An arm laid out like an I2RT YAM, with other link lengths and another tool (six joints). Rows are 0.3 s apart.
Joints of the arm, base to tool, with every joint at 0 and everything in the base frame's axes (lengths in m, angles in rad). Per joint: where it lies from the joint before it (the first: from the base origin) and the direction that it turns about. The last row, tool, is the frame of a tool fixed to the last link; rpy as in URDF.
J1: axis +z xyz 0 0 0.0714
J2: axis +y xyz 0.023 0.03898 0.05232
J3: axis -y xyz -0.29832 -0.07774 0
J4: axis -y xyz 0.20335 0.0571 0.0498
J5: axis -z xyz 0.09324 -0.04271 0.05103
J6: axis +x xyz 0.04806 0 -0.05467
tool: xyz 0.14 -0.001 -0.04 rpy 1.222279 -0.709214 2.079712
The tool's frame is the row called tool.
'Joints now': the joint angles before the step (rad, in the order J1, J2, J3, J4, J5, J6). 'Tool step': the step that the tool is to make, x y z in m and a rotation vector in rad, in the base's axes. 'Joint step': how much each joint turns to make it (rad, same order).
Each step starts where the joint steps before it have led.
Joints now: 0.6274 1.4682 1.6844 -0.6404 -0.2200 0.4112
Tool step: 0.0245 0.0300 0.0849 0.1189 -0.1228 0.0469
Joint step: 0.0011 0.1507 0.3842 -0.0624 -0.0512 0.0077
